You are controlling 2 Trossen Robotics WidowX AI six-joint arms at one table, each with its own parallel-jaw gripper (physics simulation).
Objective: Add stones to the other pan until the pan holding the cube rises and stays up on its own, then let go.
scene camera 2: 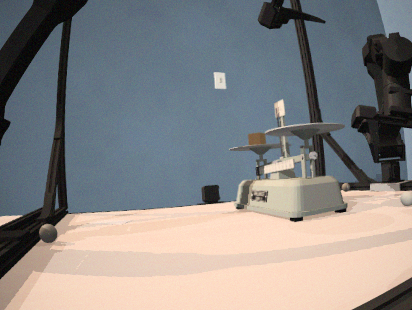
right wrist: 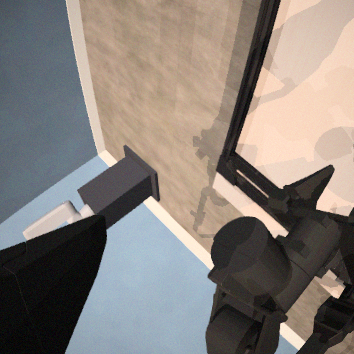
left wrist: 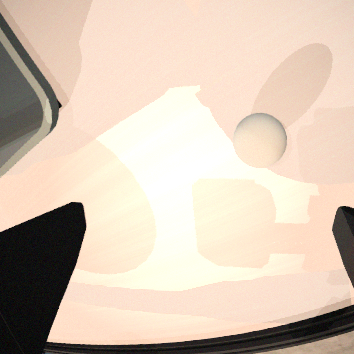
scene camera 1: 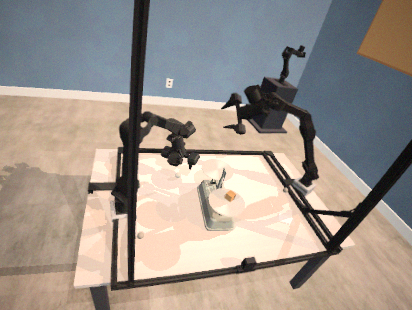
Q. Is my right gripper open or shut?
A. Open.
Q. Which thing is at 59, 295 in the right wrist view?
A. My right gripper.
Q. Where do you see a grey balance scale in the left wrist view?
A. At 36, 107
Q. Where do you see a grey balance scale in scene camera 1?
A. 218, 213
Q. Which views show the grey balance scale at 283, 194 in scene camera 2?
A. Scene camera 2, the left wrist view and scene camera 1 only.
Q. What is my right gripper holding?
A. Nothing.
